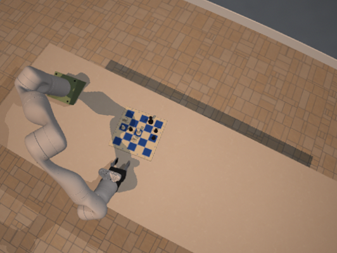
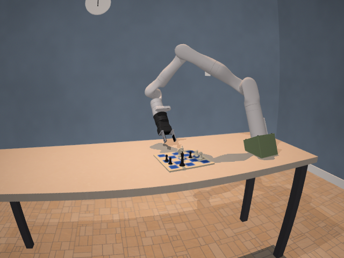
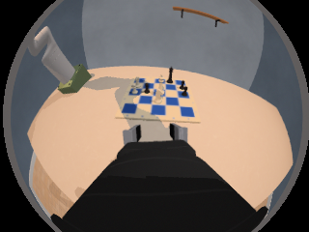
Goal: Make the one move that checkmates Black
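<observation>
The blue-and-cream chessboard is 180 mm to the left of my hand, 50 mm below it and 10 mm behind it.
</observation>
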